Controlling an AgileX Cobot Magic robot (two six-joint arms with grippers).
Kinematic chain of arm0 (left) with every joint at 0, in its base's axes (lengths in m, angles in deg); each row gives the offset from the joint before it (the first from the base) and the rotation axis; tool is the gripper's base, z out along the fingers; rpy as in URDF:
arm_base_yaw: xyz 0 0 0.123 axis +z
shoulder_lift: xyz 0 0 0 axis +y
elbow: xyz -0.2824 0 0.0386 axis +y
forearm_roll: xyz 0.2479 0 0.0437 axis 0.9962 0 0.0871
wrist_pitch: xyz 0 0 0 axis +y
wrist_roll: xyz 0.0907 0 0.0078 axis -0.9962 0 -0.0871
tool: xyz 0 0 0 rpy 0 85 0
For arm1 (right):
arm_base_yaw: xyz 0 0 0.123 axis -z
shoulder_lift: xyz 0 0 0 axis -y
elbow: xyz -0.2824 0 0.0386 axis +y
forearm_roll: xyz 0.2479 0 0.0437 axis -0.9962 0 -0.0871
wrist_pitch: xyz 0 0 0 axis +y
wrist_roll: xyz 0.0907 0 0.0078 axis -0.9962 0 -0.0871
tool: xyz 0 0 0 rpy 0 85 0
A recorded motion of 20 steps. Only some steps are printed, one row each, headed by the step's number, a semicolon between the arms.
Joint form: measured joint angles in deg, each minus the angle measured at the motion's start. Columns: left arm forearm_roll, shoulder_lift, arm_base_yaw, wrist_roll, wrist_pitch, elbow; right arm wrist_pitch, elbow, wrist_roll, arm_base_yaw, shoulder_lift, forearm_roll.
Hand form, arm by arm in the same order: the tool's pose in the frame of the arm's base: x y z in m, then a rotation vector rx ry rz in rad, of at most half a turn. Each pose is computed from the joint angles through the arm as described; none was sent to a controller.
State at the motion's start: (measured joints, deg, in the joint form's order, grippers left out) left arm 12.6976 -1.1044 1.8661 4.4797 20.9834 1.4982; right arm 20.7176 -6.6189 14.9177 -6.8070 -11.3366 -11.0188
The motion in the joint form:
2: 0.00 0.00 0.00 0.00 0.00 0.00; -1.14 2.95 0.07 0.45 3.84 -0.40
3: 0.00 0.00 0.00 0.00 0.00 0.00; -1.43 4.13 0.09 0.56 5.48 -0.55
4: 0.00 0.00 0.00 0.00 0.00 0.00; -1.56 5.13 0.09 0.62 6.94 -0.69
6: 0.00 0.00 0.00 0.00 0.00 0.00; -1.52 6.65 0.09 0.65 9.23 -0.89
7: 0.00 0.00 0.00 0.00 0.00 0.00; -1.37 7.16 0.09 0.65 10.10 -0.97
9: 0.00 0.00 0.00 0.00 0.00 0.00; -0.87 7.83 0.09 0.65 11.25 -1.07
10: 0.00 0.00 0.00 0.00 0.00 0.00; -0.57 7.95 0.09 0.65 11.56 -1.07
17: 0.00 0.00 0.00 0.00 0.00 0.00; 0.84 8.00 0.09 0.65 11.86 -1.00
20: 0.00 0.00 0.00 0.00 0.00 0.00; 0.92 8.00 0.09 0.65 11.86 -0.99
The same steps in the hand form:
2: 0.0521 0.0089 0.1731 0.0344 1.8513 0.1856; 0.0606 0.0129 0.1969 -0.2189 1.8733 0.0882
3: 0.0521 0.0089 0.1731 0.0344 1.8513 0.1856; 0.0587 0.0125 0.1922 -0.2139 1.8606 0.0882
4: 0.0521 0.0089 0.1731 0.0344 1.8513 0.1856; 0.0572 0.0123 0.1880 -0.2102 1.8506 0.0893
6: 0.0521 0.0089 0.1731 0.0344 1.8513 0.1856; 0.0549 0.0122 0.1813 -0.2067 1.8379 0.0922
7: 0.0521 0.0089 0.1731 0.0344 1.8513 0.1856; 0.0540 0.0122 0.1789 -0.2061 1.8342 0.0938
9: 0.0521 0.0089 0.1731 0.0344 1.8513 0.1856; 0.0528 0.0122 0.1753 -0.2068 1.8342 0.0966
10: 0.0521 0.0089 0.1731 0.0344 1.8513 0.1856; 0.0524 0.0123 0.1745 -0.2079 1.8360 0.0974
17: 0.0521 0.0089 0.1731 0.0344 1.8513 0.1856; 0.0515 0.0126 0.1724 -0.2149 1.8551 0.0998
20: 0.0521 0.0089 0.1731 0.0344 1.8513 0.1856; 0.0515 0.0126 0.1722 -0.2153 1.8565 0.0999

